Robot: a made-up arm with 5 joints.
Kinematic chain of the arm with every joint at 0, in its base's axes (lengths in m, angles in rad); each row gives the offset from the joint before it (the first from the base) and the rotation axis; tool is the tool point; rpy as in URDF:
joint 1: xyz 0 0 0.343 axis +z
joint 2: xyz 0 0 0 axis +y
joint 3: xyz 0.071 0 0.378 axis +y
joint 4: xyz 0.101 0 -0.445 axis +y
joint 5: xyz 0.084 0 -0.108 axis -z
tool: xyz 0 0 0 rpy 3.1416 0 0
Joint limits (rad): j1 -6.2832..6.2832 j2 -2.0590..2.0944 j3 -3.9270..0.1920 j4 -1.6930..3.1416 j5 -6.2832..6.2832
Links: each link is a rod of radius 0.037 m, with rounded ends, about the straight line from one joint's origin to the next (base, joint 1, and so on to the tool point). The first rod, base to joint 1, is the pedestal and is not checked.
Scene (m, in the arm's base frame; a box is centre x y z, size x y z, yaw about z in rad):
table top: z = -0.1
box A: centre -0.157 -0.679 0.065 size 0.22 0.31 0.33 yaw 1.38
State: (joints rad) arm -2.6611 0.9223 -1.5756 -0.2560 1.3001
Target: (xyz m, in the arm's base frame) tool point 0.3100 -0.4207 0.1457
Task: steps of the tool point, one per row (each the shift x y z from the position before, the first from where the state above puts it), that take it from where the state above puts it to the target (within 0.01 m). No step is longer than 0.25 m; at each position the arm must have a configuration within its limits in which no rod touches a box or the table.
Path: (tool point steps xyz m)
1: 0.1651 -0.1687 0.0607
2: 0.2028 -0.1002 0.0535
3: 0.2126 -0.0257 0.0447
4: 0.1962 0.0282 -0.0902
5: 0.1629 0.0931 -0.0794
6: 0.1079 0.1370 -0.0663

